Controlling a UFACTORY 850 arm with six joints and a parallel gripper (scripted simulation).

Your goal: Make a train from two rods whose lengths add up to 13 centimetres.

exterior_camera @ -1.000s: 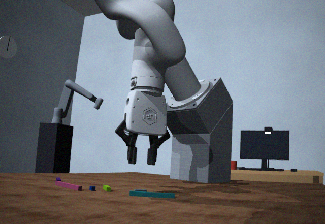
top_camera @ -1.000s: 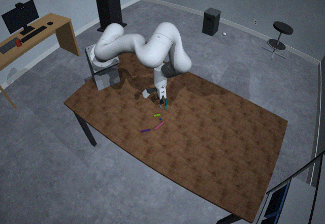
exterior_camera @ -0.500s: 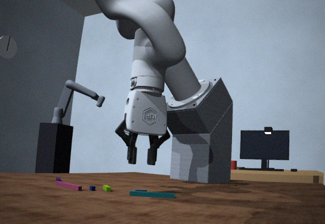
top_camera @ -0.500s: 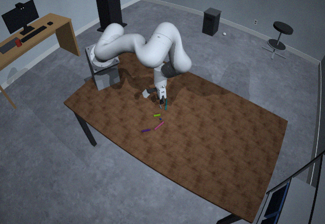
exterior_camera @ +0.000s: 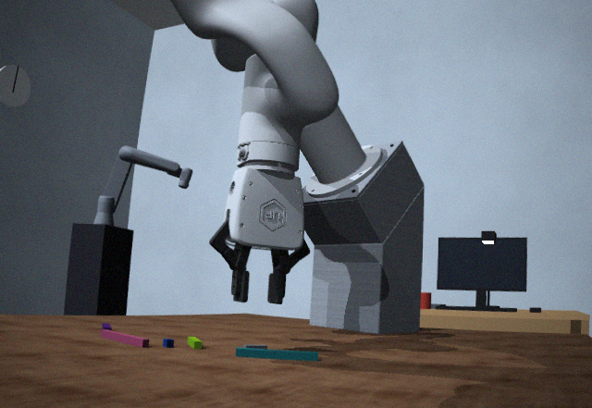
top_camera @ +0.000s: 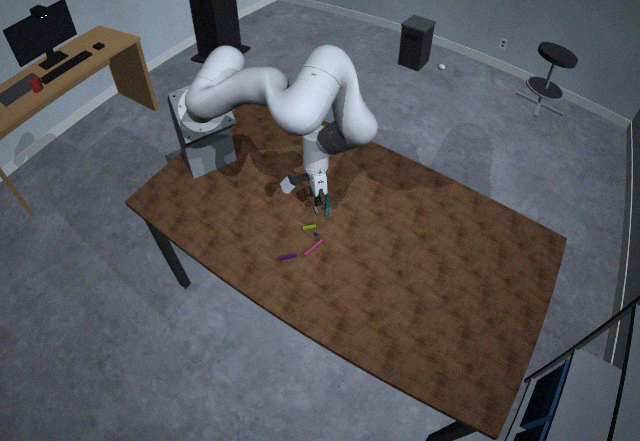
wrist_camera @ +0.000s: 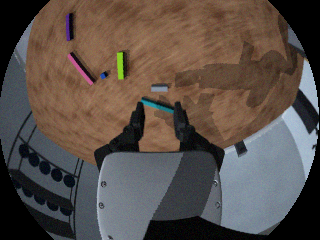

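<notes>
My gripper is now 80 mm above the grey rod. Round my hand: blue rod 60 mm ahead, 100 mm to the right, 80 mm below; then turquoise rod 20 mm ahead, 40 mm to the left, 80 mm below; then lime rod 20 mm ahead, 80 mm to the right, 80 mm below.
</notes>
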